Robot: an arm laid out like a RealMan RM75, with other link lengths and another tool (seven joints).
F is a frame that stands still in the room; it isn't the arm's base.
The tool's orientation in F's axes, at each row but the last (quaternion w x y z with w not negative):
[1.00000, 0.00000, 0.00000, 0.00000]
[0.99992, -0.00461, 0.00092, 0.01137]
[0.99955, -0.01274, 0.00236, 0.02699]
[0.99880, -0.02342, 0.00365, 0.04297]
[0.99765, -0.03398, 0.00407, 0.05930]
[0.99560, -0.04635, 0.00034, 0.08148]
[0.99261, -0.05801, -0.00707, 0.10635]
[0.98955, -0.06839, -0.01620, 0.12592]
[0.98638, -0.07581, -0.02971, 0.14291]
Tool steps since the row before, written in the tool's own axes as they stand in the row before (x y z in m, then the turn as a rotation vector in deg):
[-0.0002, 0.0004, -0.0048, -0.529, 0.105, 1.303]
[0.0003, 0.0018, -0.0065, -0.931, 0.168, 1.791]
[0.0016, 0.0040, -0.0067, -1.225, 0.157, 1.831]
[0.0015, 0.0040, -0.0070, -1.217, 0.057, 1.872]
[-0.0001, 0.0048, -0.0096, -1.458, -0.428, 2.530]
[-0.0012, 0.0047, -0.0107, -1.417, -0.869, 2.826]
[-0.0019, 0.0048, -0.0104, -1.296, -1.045, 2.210]
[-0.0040, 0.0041, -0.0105, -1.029, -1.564, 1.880]
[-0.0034, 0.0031, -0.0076, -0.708, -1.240, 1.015]
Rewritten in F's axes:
[-0.0002, 0.0004, -0.0048, -0.529, 0.105, 1.303]
[0.0002, 0.0017, -0.0065, -0.931, 0.163, 1.791]
[0.0014, 0.0039, -0.0068, -1.224, 0.138, 1.833]
[0.0011, 0.0038, -0.0072, -1.207, 0.041, 1.879]
[-0.0007, 0.0041, -0.0099, -1.387, -0.423, 2.571]
[-0.0019, 0.0034, -0.0111, -1.277, -0.823, 2.906]
[-0.0026, 0.0031, -0.0109, -1.105, -1.038, 2.315]
[-0.0044, 0.0015, -0.0110, -0.702, -1.512, 2.064]
[-0.0035, 0.0009, -0.0081, -0.415, -1.235, 1.171]

